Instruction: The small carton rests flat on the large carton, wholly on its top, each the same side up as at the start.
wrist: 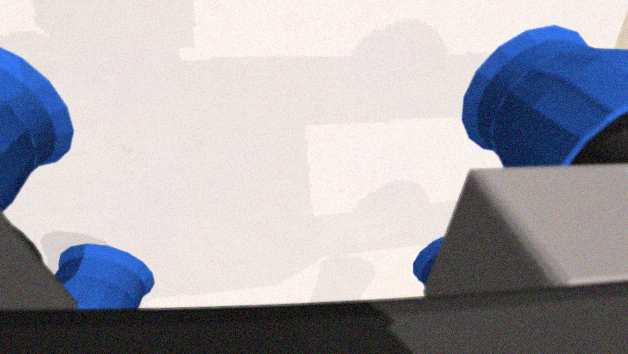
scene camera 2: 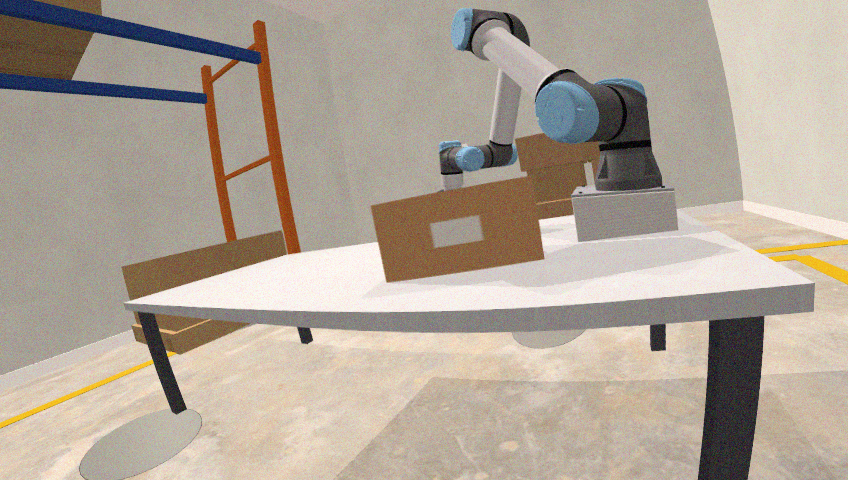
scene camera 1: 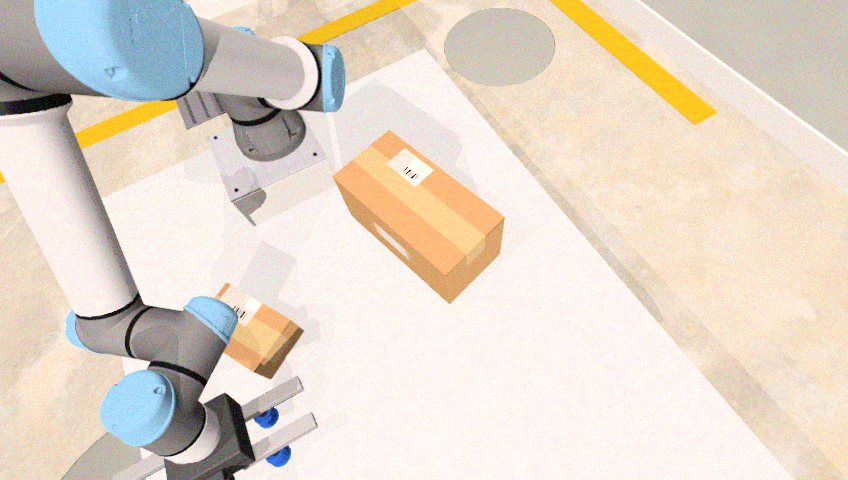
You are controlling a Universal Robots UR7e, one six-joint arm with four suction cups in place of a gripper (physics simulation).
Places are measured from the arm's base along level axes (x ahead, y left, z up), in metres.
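Pixels of known places: hand, its tool point: [wrist: 277, 202]; arm's base, origin of its link: [scene camera 2: 628, 187] [scene camera 1: 272, 135].
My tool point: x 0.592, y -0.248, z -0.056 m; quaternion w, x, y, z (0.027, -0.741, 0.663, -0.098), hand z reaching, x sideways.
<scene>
For each thing: its top centre in the pictures, then the offset to it from my tool point. Level surfaces: height alone.
- small carton, centre of its top: [scene camera 1: 239, 324] 0.038 m up, 0.206 m back, 0.073 m left
- large carton, centre of its top: [scene camera 1: 414, 195] [scene camera 2: 453, 189] 0.113 m up, 0.264 m back, 0.459 m left
- table, height of its surface: 0.038 m down
The small carton [scene camera 1: 270, 324] lies flat on the white table, label up, partly hidden by the arm's wrist. It does not show in the wrist view. The large carton [scene camera 1: 410, 208] [scene camera 2: 404, 240] stands flat on the table, its tape and label on top, apart from the small one. My suction gripper [scene camera 1: 272, 437] [wrist: 270, 190] is low over the table, beside the small carton on the side away from the arm's base. Its blue cups face down with no carton on them, so it is open. In the scene camera 2 view the large carton hides the small carton and the cups.
The table [scene camera 1: 535, 386] [scene camera 2: 321, 279] bears the arm's base block [scene camera 1: 285, 190] [scene camera 2: 624, 214] near the large carton. Behind the table stand an orange and blue rack [scene camera 2: 276, 160] and stacked brown boxes [scene camera 2: 556, 151]. Another brown box [scene camera 2: 208, 261] is beyond the left edge.
</scene>
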